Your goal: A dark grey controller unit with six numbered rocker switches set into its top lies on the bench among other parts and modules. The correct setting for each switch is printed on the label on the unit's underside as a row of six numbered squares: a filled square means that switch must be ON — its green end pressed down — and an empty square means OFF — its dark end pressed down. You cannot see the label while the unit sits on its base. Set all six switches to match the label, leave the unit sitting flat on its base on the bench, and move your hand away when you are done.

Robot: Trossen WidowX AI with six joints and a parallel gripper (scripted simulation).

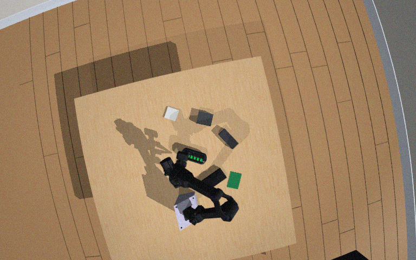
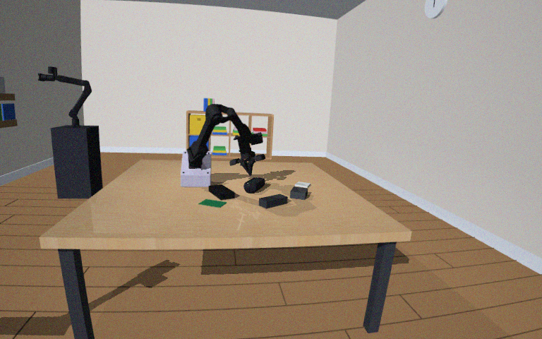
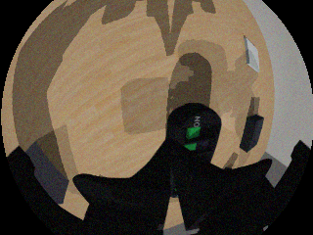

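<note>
Now: gripper tip 160 mm past the black block, 150 mm to the left of it and 40 mm above it. Round my gripper tip: dark grey oblong block (60 mm ahead, 300 mm to the right, 40 mm below); white block (300 mm ahead, 10 mm to the left, 50 mm below); dark grey square block (220 mm ahead, 190 mm to the right, 40 mm below).
</note>
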